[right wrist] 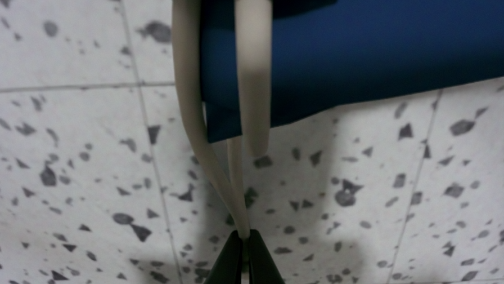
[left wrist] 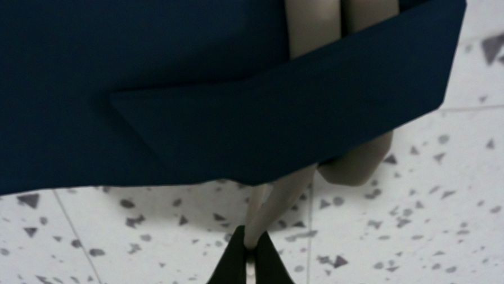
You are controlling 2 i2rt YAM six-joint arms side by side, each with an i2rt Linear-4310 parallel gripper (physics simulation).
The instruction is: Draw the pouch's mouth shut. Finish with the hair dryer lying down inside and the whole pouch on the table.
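The dark blue pouch [left wrist: 165, 135] [right wrist: 360, 50] fills the upper part of both views. Beige drawstring cords come out at its corners. My left gripper [left wrist: 250, 237] is shut on the joined end of the left cord [left wrist: 282, 197], which runs out from under the pouch's folded edge. My right gripper [right wrist: 245, 242] is shut on the joined end of the right cord [right wrist: 212, 162], whose two strands come together between the fingertips. The hair dryer does not show in either view.
The speckled white surface [left wrist: 425, 200] [right wrist: 90, 165] with thin joint lines lies below the pouch and cords. A blunt beige cord end [left wrist: 357, 160] sticks out beneath the fold in the left wrist view, and another [right wrist: 256, 100] hangs over the pouch's corner in the right.
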